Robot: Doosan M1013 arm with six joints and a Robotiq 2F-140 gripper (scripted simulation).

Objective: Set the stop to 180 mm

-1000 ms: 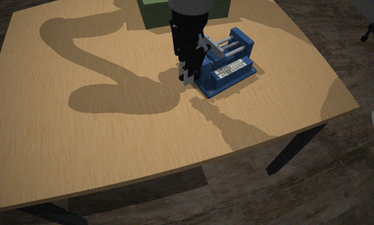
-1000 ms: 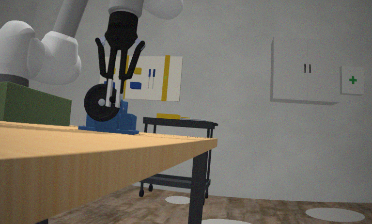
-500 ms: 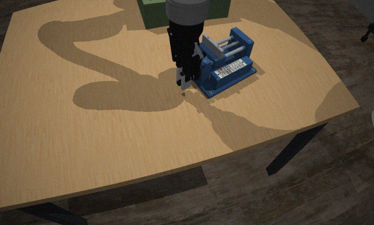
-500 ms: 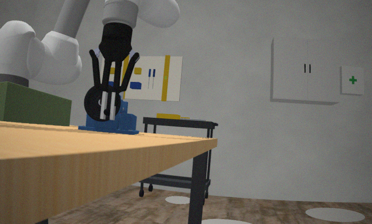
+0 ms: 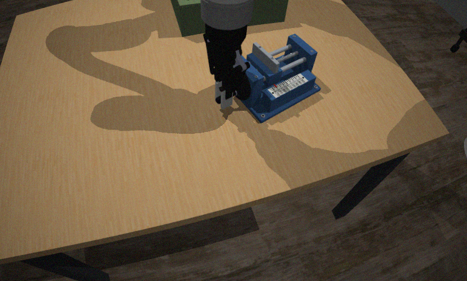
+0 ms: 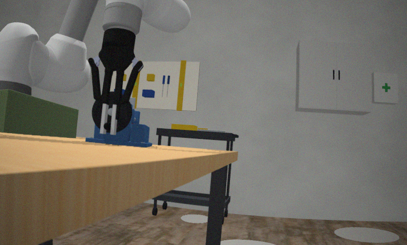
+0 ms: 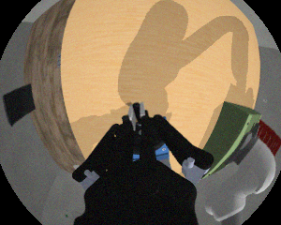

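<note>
Now: the handwheel 2 cm to the left of my hand and 1 cm below it. Also, from my hand: stop plate: 2 cm behind, 11 cm to the left, 3 cm above.
</note>
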